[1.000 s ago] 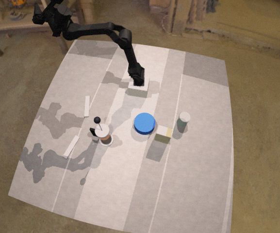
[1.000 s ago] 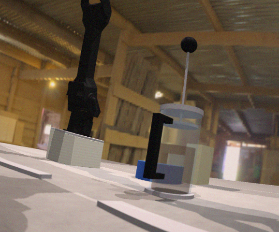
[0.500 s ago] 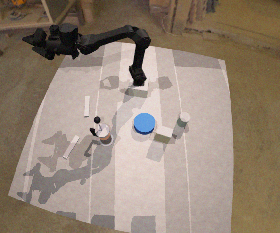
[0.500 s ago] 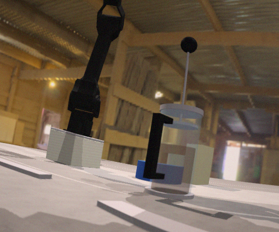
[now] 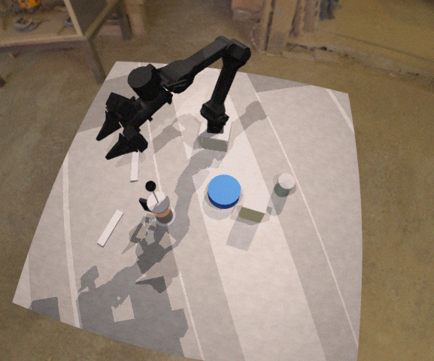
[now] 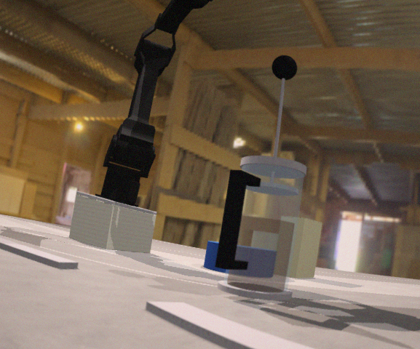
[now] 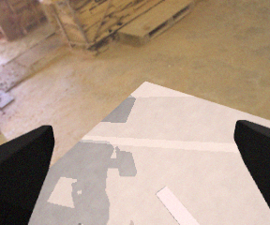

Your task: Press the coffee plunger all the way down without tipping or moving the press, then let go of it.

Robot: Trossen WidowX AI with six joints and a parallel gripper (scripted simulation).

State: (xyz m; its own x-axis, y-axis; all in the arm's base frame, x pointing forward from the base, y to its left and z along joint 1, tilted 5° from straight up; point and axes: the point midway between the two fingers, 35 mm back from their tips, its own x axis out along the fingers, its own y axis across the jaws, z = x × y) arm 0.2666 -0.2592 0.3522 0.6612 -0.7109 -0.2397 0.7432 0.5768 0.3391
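Now: the glass coffee press 28 cm below my gripper tip, 9 cm to the left of it and 3 cm ahead of it. From my gripper tip the other things lie so: blue round disc 39 cm below, 32 cm to the left, 7 cm behind; then grey-green cup 55 cm to the left, 37 cm below, 9 cm behind.
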